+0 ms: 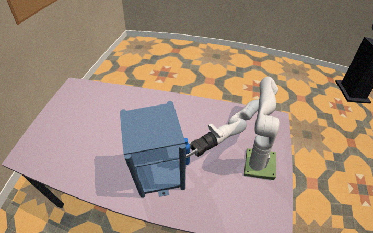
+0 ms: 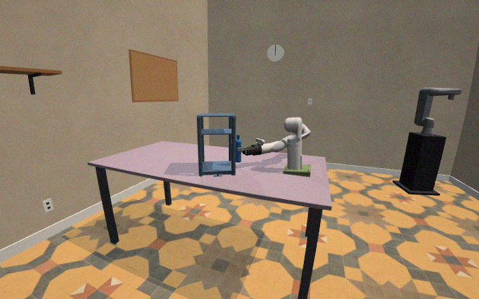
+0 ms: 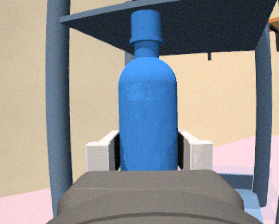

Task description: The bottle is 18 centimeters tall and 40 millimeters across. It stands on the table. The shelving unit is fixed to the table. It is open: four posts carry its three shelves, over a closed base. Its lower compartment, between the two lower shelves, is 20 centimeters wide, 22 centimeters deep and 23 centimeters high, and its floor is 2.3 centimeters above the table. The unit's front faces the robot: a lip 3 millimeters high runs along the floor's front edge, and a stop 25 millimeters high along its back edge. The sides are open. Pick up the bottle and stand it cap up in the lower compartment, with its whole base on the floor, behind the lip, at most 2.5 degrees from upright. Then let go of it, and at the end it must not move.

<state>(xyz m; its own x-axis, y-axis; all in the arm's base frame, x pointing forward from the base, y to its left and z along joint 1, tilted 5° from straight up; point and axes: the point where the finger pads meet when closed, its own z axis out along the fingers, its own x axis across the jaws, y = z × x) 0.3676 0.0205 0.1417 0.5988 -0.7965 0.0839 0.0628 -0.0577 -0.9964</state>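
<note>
Right now my hand is 130 mm short of the shelving unit, 50 mm to the right of it and 40 mm below it. From my hand the other things lie so: blue bottle: 30 mm above.
</note>
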